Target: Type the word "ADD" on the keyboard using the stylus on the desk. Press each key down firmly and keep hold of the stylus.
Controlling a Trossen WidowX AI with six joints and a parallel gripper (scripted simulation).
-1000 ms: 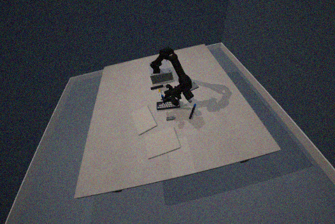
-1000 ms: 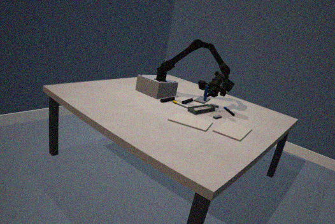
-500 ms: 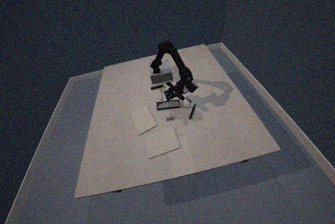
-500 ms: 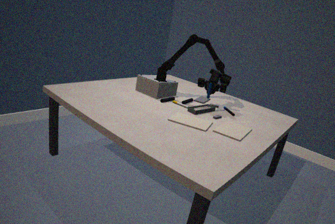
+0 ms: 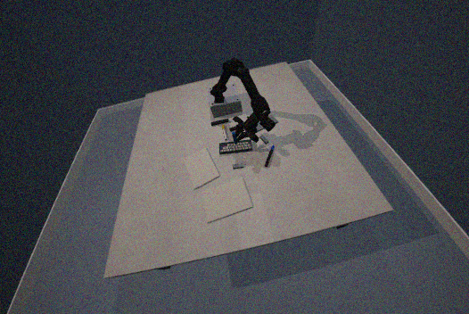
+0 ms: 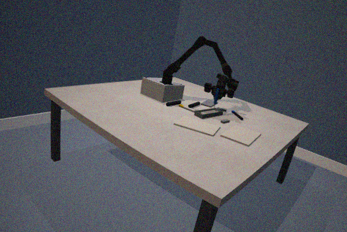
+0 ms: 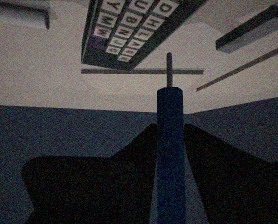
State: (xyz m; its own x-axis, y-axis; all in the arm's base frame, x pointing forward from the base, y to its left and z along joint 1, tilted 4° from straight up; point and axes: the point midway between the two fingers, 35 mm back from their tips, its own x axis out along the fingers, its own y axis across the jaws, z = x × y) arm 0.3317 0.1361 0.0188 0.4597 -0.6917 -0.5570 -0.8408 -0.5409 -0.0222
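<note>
Now: gripper tip 10 cm short of the small grey block and 10 cm above it. From my gripper tip the other things lie so: blue stylus 1 cm below; then stylus tip 5 cm below; then white-and-yellow marker 15 cm behind, 9 cm to the right, 10 cm below.
</note>
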